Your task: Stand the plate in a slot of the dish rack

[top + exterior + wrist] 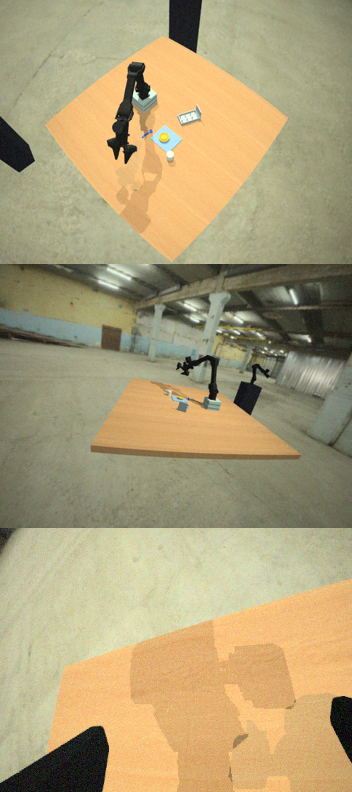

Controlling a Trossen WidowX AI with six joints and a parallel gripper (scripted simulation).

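The yellow plate lies 330 mm to the left of my gripper tip, 210 mm below it and 70 mm behind it. From my gripper tip the other things lie so: grey dish rack (550 mm to the left, 200 mm below, 90 mm behind); blue spoon (270 mm to the left, 220 mm below, 160 mm behind); white cup (280 mm to the left, 200 mm below, 60 mm ahead).
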